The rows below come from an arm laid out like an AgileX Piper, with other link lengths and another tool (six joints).
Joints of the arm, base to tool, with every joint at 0 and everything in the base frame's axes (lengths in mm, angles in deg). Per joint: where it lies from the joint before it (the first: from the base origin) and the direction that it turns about. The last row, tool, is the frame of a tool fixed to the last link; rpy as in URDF.
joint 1: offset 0 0 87.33 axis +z
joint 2: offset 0 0 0 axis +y
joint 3: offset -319.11 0 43.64 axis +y
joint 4: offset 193.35 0 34.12 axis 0.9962 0 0.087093
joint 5: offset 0 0 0 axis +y
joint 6: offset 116.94 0 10.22 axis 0.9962 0 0.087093
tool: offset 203.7 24 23.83 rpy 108.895 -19.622 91.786
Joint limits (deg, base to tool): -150..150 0..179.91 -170..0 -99.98..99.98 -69.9..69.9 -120..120
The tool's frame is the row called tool.
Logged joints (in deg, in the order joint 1, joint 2, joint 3, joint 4, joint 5, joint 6), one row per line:
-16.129 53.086 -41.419 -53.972 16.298 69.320
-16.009 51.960 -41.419 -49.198 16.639 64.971
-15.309 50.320 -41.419 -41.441 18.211 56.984
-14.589 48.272 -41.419 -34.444 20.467 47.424
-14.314 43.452 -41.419 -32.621 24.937 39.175
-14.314 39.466 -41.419 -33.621 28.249 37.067
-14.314 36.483 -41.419 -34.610 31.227 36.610
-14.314 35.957 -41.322 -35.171 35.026 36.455
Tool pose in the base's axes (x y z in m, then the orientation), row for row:
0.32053 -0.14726 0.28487 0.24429 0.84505 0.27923 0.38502
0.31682 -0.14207 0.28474 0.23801 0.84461 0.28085 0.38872
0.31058 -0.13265 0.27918 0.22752 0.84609 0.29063 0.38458
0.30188 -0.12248 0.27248 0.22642 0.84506 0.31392 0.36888
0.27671 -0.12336 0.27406 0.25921 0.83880 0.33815 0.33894
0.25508 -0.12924 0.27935 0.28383 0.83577 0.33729 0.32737
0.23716 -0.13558 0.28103 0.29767 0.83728 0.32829 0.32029
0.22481 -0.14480 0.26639 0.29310 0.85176 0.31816 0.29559
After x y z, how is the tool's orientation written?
As a quaternion, w x y z.
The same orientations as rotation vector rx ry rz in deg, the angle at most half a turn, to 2 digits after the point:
132.22 43.69 60.24
132.58 44.09 61.02
133.54 45.87 60.70
133.46 49.58 58.26
130.23 52.50 52.62
128.15 51.72 50.19
127.49 49.99 48.77
129.99 48.56 45.11

